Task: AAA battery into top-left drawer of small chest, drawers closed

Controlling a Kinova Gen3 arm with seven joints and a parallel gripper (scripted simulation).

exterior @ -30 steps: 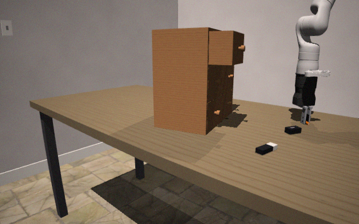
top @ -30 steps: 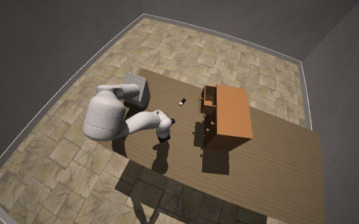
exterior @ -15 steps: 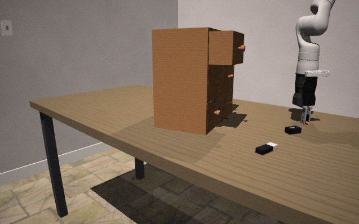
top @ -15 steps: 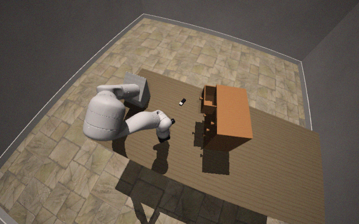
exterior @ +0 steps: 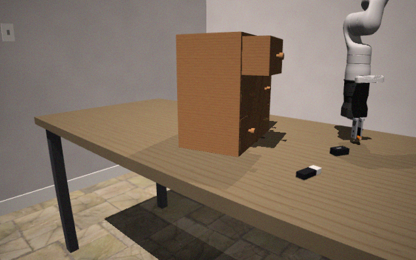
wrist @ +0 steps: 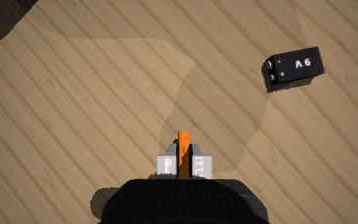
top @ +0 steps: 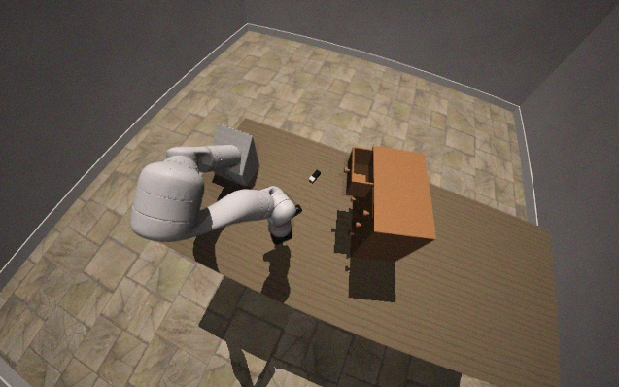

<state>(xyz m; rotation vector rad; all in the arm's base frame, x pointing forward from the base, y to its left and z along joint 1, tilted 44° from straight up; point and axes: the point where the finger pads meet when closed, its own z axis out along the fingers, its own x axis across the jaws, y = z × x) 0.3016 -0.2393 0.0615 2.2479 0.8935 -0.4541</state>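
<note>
Right now my hand is 10 mm short of the small dark block, 130 mm to the right of it and 30 mm above it. The rest, counted from my hand: black-and-white block 30 mm ahead, 330 mm to the left, 30 mm below; then AAA battery 10 mm below.
</note>
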